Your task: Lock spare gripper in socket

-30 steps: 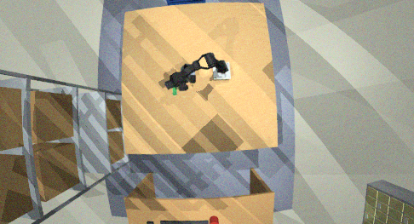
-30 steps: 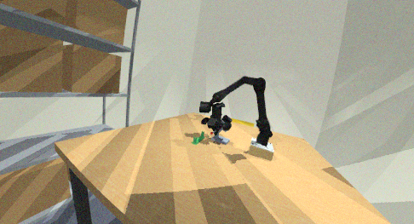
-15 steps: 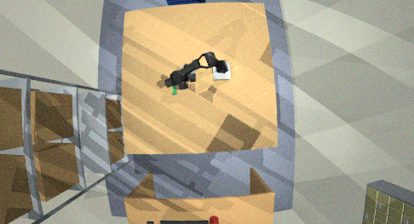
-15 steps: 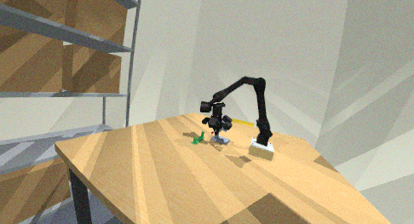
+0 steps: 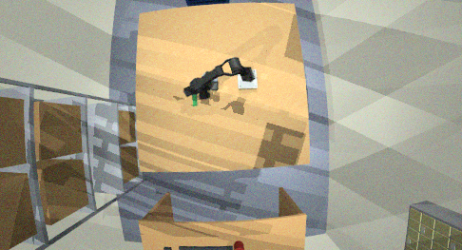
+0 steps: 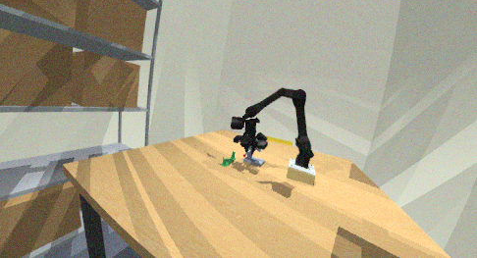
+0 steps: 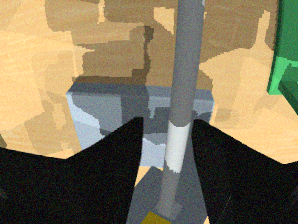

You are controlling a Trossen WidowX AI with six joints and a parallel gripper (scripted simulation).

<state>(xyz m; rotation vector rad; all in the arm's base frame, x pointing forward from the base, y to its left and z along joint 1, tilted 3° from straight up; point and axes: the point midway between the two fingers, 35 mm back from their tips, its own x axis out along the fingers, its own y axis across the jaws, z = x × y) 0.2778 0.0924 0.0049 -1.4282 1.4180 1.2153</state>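
The grey mount is 4 cm to the right of my gripper tip and 1 cm behind it. Round my gripper tip: green holder (8 cm to the left, 8 cm ahead, 3 cm below); spare gripper (7 cm above, 5 cm to the right, 2 cm behind).
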